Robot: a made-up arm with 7 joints. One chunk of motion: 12 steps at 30 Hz.
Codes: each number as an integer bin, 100 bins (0 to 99) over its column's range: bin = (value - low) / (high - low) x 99, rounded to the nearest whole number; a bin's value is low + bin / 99 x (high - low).
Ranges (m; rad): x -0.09..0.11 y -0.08..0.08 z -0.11..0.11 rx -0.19..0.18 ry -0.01..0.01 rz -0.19..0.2
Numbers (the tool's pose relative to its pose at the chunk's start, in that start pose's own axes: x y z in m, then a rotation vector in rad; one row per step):
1: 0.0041 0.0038 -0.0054 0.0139 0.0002 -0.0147
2: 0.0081 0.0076 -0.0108 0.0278 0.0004 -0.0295
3: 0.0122 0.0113 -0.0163 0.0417 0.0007 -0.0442
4: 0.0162 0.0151 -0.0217 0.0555 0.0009 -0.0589
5: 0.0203 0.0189 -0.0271 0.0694 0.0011 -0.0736
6: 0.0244 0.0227 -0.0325 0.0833 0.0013 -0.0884
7: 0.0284 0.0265 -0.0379 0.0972 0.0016 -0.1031
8: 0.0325 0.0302 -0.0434 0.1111 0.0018 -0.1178
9: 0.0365 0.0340 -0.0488 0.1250 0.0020 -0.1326
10: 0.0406 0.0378 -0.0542 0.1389 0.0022 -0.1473
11: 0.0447 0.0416 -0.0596 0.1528 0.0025 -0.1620
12: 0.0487 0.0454 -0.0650 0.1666 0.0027 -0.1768
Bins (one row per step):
1: 47 52 47 55 50 44
2: 49 54 45 58 51 41
3: 51 56 42 62 53 37
4: 53 59 40 66 54 33
5: 55 61 37 69 55 30
6: 57 64 35 73 56 26
7: 59 66 32 77 57 22
8: 61 68 30 81 58 18
9: 63 71 28 84 59 15
10: 65 73 25 88 60 11
11: 67 75 23 92 62 7
12: 69 78 20 95 63 3

